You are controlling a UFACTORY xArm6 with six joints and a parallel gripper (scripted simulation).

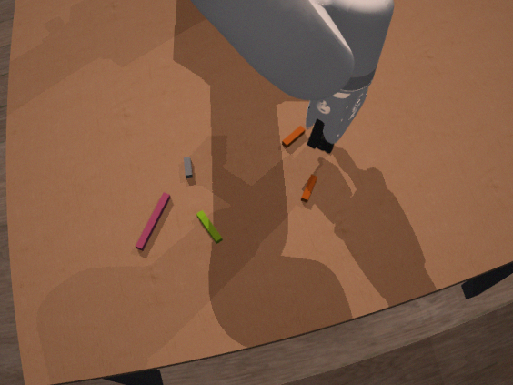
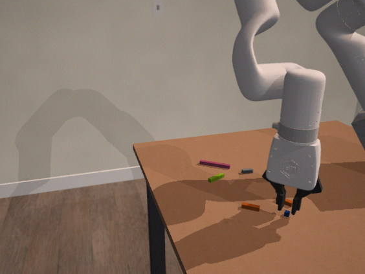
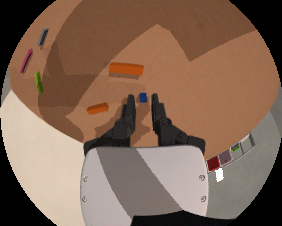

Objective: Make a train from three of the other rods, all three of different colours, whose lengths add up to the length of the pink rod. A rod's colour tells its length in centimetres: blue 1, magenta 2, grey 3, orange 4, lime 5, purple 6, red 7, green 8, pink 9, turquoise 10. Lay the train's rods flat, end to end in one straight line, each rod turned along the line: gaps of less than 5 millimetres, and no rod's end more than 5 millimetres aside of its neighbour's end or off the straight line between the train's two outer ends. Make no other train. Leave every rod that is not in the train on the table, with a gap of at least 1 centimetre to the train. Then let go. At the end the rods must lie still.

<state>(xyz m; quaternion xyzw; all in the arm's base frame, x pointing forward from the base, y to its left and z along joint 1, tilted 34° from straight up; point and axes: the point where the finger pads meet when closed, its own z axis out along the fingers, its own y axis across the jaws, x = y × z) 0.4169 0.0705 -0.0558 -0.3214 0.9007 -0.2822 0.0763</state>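
The blue rod lies 3 cm below my hand. The rest, counted from my hand: lime rod 21 cm to the right, 6 cm ahead, 3 cm below; then grey rod 21 cm to the right, 4 cm behind, 3 cm below; then pink rod 28 cm to the right, 3 cm below, 3 cm ahead.
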